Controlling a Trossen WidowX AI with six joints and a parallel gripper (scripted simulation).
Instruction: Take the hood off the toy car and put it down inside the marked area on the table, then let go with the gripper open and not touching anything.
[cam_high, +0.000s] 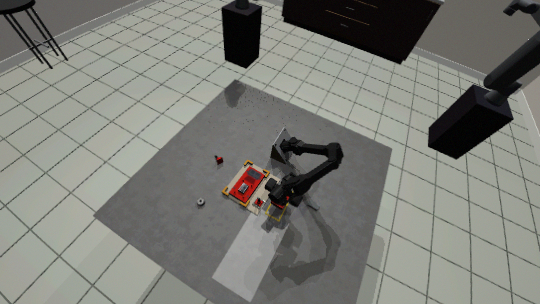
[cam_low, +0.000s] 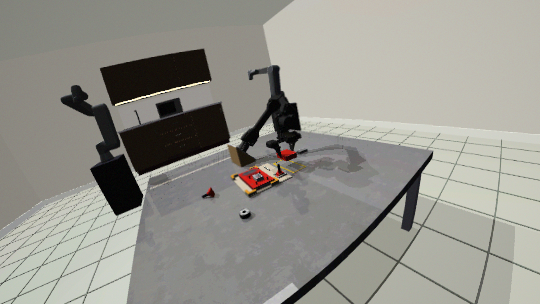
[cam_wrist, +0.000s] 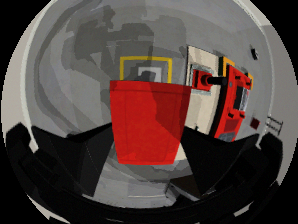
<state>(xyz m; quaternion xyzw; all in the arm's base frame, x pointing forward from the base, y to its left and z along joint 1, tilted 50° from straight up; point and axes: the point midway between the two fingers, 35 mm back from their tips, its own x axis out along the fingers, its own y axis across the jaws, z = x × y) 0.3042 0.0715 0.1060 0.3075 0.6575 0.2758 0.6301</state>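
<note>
Now: gripper tip 10 cm to the left of the black peg, 6 cm short of it and 2 cm above it. Also, from my gripper tip: red hood: 1 cm above; dark wheel: 36 cm to the right, 21 cm ahead, 5 cm below.
</note>
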